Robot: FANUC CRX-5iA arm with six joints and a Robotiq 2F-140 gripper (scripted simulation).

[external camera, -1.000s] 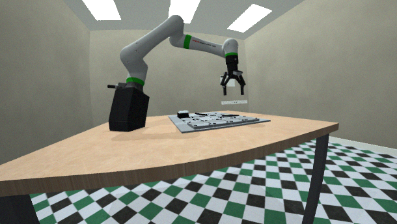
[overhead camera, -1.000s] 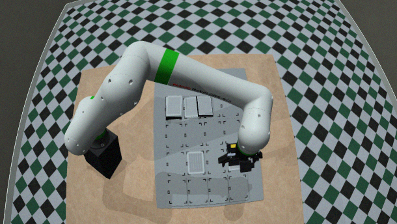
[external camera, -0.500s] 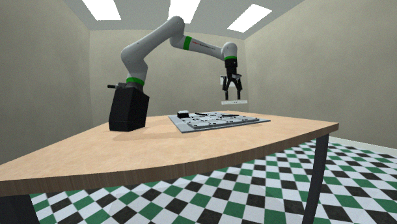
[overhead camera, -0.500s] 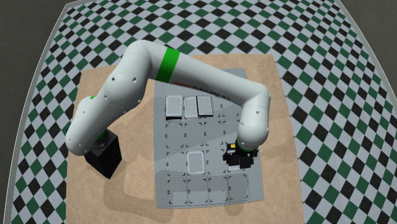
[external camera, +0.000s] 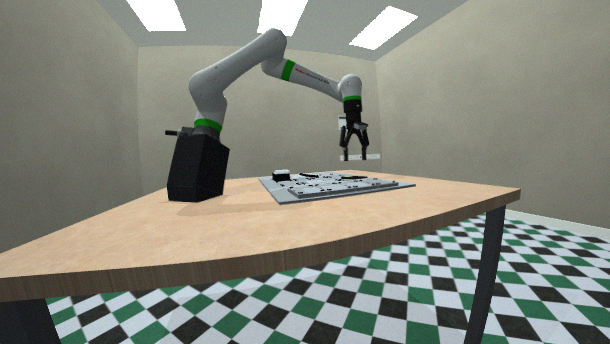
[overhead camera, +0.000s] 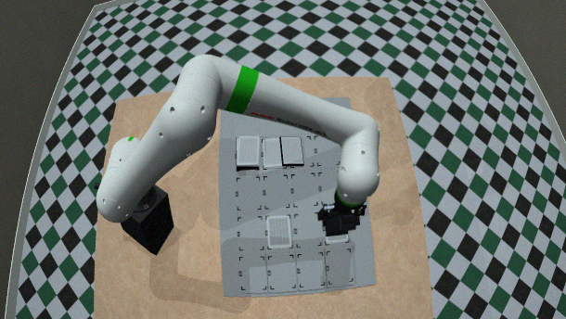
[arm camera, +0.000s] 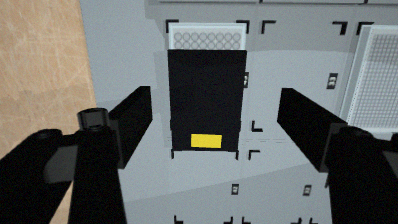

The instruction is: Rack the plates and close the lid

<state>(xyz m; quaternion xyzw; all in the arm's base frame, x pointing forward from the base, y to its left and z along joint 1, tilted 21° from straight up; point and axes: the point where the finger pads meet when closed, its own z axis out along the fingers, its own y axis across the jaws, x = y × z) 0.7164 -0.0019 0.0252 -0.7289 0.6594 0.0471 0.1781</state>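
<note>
Right now the black plate lid is 11 cm below my hand and 3 cm to the left of it. Round my hand: bay label 32: 17 cm behind, 15 cm to the left, 13 cm below; then fine-welled plate: 21 cm behind, 12 cm below, 2 cm to the right; then bay label reading 33: 15 cm behind, 13 cm below, 2 cm to the right.
</note>
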